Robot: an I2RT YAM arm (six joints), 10 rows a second.
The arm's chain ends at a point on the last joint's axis. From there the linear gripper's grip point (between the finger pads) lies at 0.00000 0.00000 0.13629 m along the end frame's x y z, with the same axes.
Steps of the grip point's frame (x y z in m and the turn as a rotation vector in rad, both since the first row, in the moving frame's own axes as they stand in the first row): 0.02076 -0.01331 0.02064 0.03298 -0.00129 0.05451; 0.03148 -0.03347 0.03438 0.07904 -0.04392 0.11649; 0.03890 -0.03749 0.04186 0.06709 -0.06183 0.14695; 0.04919 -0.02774 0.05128 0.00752 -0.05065 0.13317; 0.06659 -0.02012 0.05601 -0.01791 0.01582 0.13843; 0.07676 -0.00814 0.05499 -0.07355 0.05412 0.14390; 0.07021 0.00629 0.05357 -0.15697 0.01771 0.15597; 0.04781 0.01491 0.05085 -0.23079 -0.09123 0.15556
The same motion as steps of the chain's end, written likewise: 0.02081 -0.00881 0.02071 0.03298 -0.00129 0.05451; 0.03682 -0.02239 0.03494 0.07904 -0.04392 0.11649; 0.04661 -0.02777 0.04243 0.06709 -0.06183 0.14695; 0.05600 -0.02626 0.05146 0.00752 -0.05065 0.13317; 0.06461 -0.02270 0.05605 -0.01791 0.01582 0.13843; 0.07014 -0.01865 0.05556 -0.07355 0.05412 0.14390; 0.06948 -0.01512 0.05526 -0.15697 0.01771 0.15597; 0.06250 -0.01514 0.05502 -0.23079 -0.09123 0.15556
